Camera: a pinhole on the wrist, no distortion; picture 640 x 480 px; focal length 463.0 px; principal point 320.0 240.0 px. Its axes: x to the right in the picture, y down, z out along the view. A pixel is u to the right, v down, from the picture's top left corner.
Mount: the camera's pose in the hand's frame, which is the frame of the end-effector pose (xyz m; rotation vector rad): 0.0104 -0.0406 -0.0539 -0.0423 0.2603 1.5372
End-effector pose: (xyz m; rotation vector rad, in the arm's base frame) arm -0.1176 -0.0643 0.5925 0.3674 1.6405 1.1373
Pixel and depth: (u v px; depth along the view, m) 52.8 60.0 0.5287
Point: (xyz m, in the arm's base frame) 0.2695 0.2562 0.2310
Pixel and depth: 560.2 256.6 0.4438
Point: 0.0719 0.2778 0.7817
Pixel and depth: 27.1 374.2 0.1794
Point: 0.0531 -0.0611 0.5094
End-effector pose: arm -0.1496 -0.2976 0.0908 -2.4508 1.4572 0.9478
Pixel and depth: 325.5 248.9 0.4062
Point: -0.3162 -0.2220 -0.2060
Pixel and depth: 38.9 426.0 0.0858
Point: -0.1119 -0.2314 0.0485
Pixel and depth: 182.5 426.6 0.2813
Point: -0.2289 -0.1123 -0.0840
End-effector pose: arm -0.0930 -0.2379 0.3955 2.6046 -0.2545 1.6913
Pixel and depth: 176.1 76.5 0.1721
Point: 0.0583 -0.2002 0.4379
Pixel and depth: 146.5 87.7 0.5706
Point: 0.5058 -0.1810 0.4425
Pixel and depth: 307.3 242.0 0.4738
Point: 0.3017 -0.3283 0.2930
